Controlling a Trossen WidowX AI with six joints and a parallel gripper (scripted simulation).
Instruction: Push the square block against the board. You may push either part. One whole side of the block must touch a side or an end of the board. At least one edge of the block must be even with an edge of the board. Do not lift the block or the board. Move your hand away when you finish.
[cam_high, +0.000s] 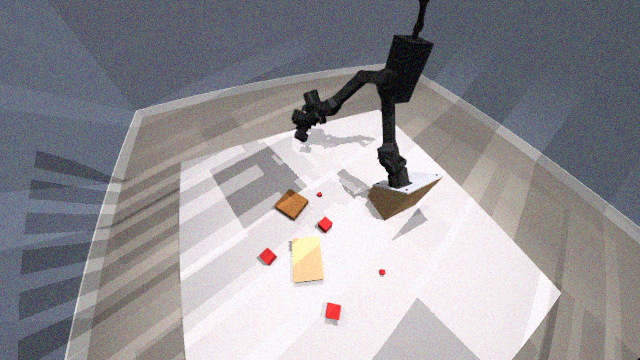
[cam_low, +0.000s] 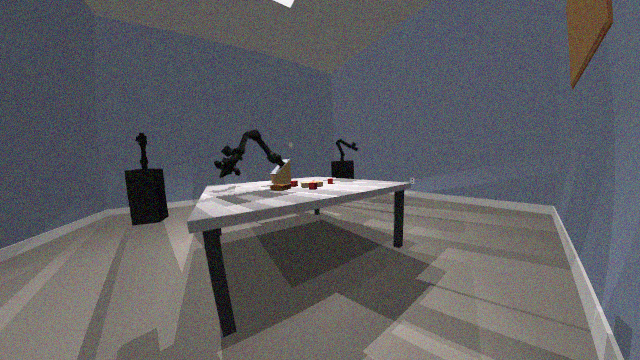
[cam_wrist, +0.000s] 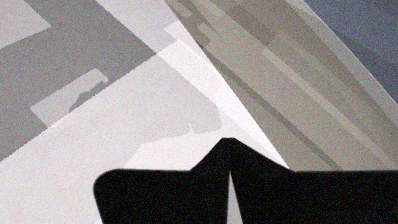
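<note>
Now: the square block 380 mm to the left of my gripper tip, 120 mm ahead of it and 90 mm below it. Also, from my gripper tip: tan board (610 mm to the left, 120 mm ahead, 90 mm below).
</note>
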